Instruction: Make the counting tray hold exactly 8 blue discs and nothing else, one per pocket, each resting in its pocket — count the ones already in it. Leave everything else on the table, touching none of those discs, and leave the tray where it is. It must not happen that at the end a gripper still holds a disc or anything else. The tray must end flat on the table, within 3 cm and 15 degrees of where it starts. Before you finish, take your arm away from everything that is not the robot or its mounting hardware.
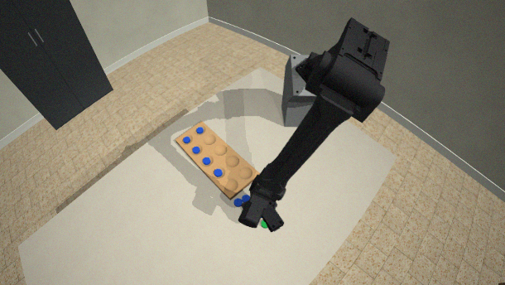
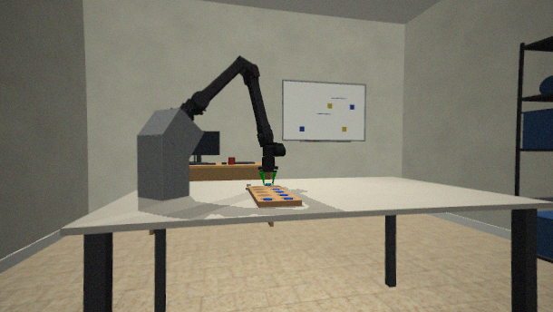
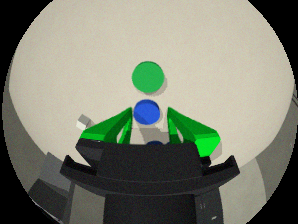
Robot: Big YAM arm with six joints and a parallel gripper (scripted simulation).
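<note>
The green disc lies 40 mm to the left of my hand and 10 mm below it. From my hand the other things lie so: wooden counting tray (20 mm ahead, 310 mm to the right); tan disc (90 mm behind, 110 mm to the right, 10 mm below); small white cube (100 mm behind, 10 mm to the right, 10 mm below).
</note>
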